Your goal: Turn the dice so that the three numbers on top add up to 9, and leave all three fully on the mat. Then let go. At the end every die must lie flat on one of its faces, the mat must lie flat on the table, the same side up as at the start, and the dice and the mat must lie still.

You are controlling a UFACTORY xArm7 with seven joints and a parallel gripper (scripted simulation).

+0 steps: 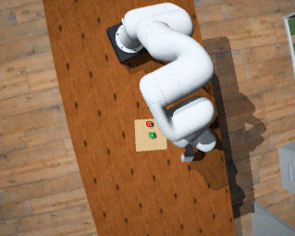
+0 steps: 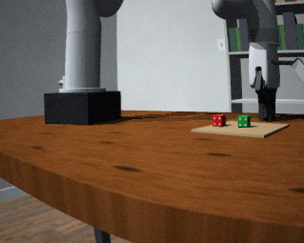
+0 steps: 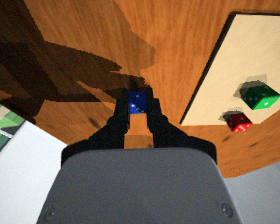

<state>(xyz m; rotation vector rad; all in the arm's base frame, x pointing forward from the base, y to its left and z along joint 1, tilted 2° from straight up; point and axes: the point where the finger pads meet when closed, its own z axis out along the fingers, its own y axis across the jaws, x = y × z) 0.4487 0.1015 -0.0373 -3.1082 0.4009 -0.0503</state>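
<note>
My hand is 140 mm to the left of the green die, 30 mm past it and 10 mm above it. From my hand the other things lie so: red die: 130 mm to the right, 80 mm behind, 10 mm below; blue die: 10 mm below; tan mat: 140 mm to the right, 30 mm behind, 20 mm below.
</note>
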